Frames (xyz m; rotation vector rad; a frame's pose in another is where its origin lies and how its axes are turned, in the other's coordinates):
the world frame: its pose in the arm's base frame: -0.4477 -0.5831 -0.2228 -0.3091 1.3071 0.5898
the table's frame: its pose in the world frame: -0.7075 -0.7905 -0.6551 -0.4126 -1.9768 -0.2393
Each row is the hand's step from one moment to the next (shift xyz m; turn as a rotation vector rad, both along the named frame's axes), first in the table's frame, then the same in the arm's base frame.
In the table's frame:
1: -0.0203 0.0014 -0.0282 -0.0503 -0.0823 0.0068
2: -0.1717 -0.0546 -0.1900 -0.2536 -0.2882 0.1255
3: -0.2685 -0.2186 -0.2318 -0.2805 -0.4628 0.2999
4: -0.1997 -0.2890 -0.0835 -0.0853 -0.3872 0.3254
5: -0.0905 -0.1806 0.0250 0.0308 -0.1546 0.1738
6: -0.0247 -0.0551 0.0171 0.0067 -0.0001 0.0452
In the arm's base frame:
1: 0.0063 -0.0059 -0.0337 0.0061 -0.0964 -0.0032
2: 0.0533 -0.1117 -0.2308 -0.0907 -0.3933 0.0158
3: 0.1041 -0.2945 -0.2758 -0.1379 -0.5769 0.1760
4: 0.0792 -0.3364 -0.1046 -0.0788 -0.4126 0.2943
5: 0.0181 -0.2024 0.0126 -0.0232 -0.1359 0.1899
6: 0.0009 -0.0615 0.0126 -0.0260 -0.0027 0.0375

